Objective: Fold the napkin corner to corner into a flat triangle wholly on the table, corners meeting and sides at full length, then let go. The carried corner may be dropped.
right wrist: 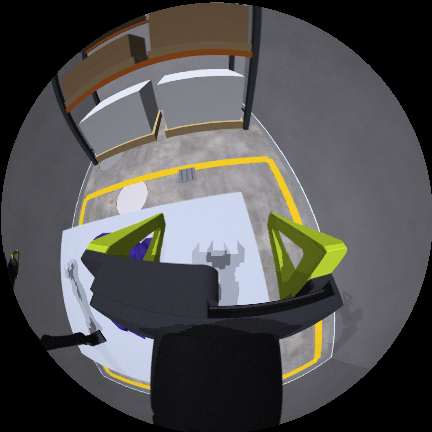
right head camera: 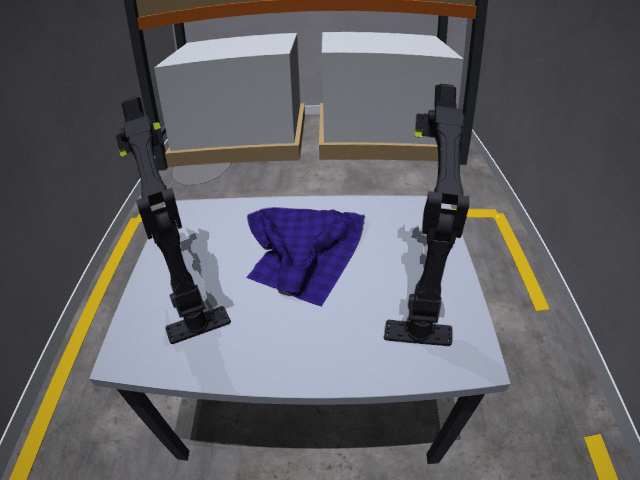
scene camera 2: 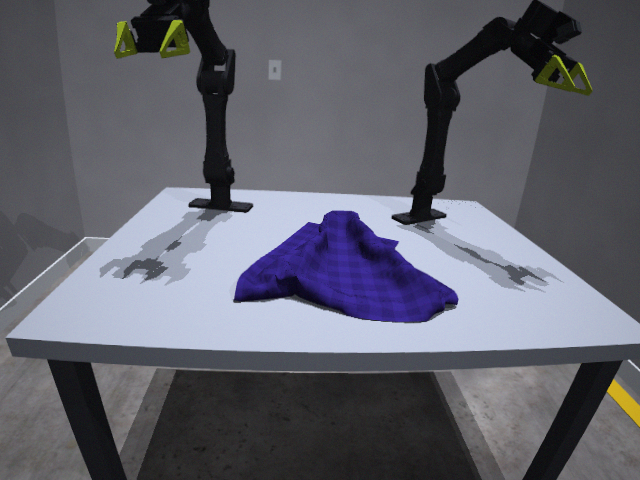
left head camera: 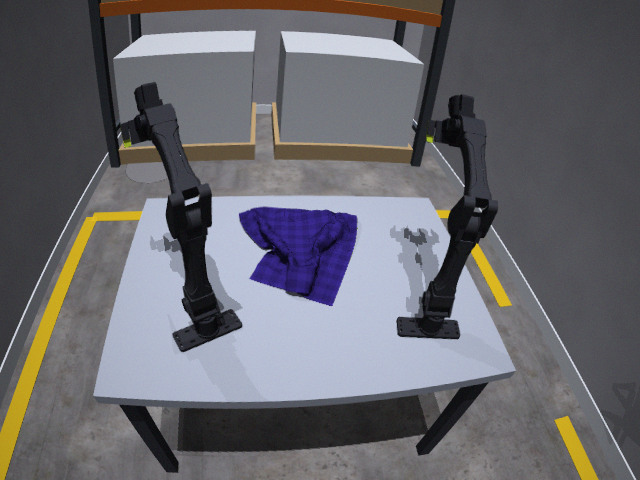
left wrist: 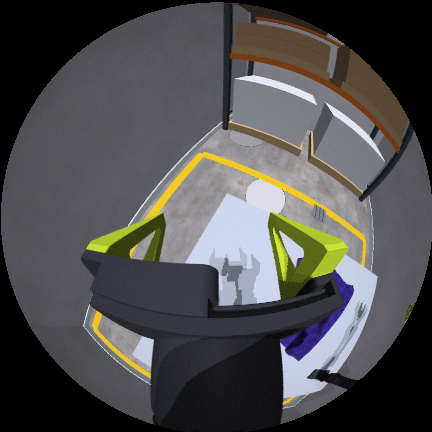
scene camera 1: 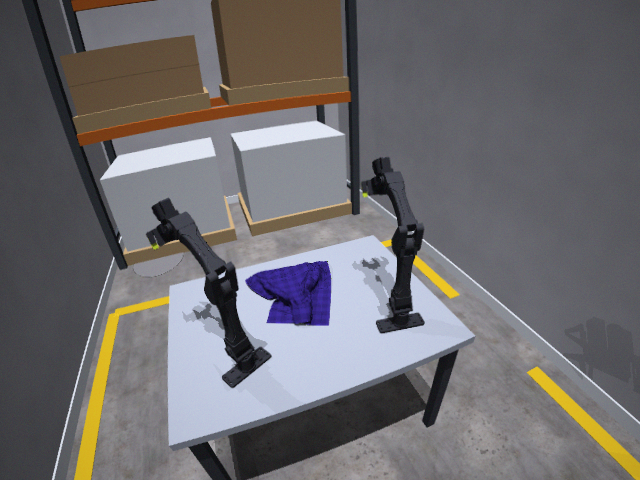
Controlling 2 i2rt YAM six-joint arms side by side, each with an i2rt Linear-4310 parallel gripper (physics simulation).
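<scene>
A purple checked napkin [left head camera: 297,227] [right head camera: 299,227] [scene camera 1: 289,281] [scene camera 2: 361,279] [left wrist: 320,330] lies rumpled near the middle of the table [left head camera: 268,351] [scene camera 2: 516,315]. A raised, wrinkled flap is folded toward the arm-base side, over a flat layer whose edges stick out on both sides of it. Raised folds run across it, and the far edge is curved and puffy. My left gripper [scene camera 2: 567,77] [left wrist: 216,217] is open and empty, high above the table, away from the napkin. My right gripper [scene camera 2: 150,43] [right wrist: 215,218] is open and empty, also high on its own side of the napkin.
The arm bases [left head camera: 206,330] [left head camera: 428,328] stand on the table on either side of the napkin's near end. Beyond the table's far edge, a rack [scene camera 1: 356,155] holds white boxes [scene camera 1: 289,175] and brown boxes [scene camera 1: 281,46].
</scene>
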